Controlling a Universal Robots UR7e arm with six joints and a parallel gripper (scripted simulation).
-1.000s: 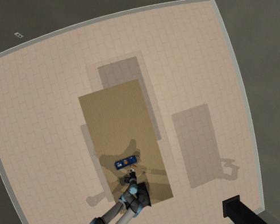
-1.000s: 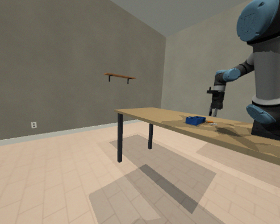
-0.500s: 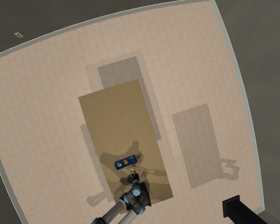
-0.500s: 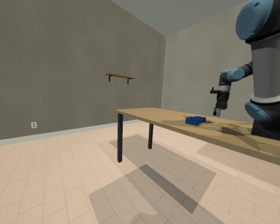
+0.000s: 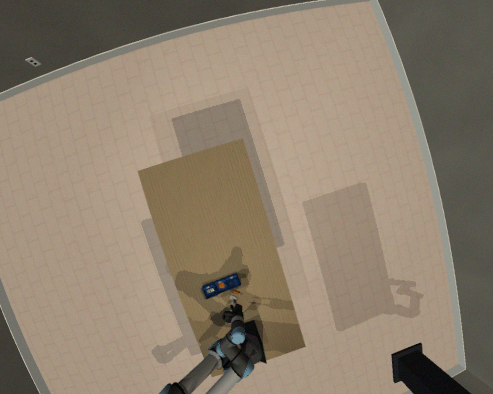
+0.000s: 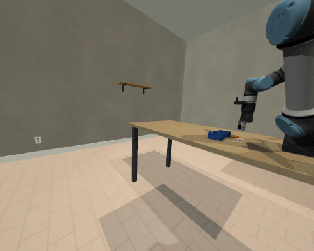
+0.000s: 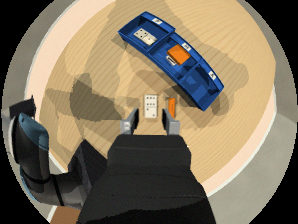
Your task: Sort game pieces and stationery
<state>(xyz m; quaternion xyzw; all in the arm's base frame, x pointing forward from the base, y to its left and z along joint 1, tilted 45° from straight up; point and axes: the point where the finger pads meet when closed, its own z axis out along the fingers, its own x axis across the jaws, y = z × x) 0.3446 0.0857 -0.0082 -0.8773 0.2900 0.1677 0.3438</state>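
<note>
My hand is 8 cm above the orange stick, 3 cm to the left of it and 3 cm short of it. From my hand the other things lie so: orange block (13 cm ahead, 7 cm below, 6 cm to the left).
</note>
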